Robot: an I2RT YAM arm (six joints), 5 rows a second.
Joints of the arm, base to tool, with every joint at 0 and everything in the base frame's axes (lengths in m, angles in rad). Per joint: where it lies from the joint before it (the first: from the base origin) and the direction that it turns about. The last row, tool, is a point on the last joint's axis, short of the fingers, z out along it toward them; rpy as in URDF.
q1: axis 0 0 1 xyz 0 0 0.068
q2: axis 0 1 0 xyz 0.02 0.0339 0.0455
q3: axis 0 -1 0 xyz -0.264 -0.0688 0
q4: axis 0 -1 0 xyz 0.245 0.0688 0.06
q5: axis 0 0 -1 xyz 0.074 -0.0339 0.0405
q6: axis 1 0 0 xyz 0.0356 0 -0.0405
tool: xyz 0 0 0 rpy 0 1.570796 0
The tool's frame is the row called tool.
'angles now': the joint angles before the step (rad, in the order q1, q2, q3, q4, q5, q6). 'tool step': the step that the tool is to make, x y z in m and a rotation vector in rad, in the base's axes. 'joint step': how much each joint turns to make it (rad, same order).
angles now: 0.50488 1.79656 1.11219 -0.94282 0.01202 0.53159
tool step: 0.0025 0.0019 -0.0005 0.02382 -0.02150 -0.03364
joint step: 0.00011 -0.00007 -0.00168 0.03174 -0.01183 0.03329
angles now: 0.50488 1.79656 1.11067 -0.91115 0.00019 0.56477
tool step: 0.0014 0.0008 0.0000 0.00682 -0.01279 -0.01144
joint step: 0.00008 0.00003 0.00018 0.01435 0.00000 0.01152
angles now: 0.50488 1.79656 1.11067 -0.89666 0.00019 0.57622
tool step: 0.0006 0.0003 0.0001 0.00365 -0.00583 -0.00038
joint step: -0.00013 -0.00047 -0.00012 0.00652 -0.00038 0.00024
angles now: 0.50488 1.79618 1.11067 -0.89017 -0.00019 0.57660
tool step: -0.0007 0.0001 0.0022 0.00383 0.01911 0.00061
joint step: -0.00007 0.00014 0.00972 -0.02446 -0.01259 -0.00084
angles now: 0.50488 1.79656 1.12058 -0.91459 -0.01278 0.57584
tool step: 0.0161 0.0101 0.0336 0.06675 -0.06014 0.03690
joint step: -0.00006 -0.01077 0.12838 -0.05522 -0.03014 -0.03630
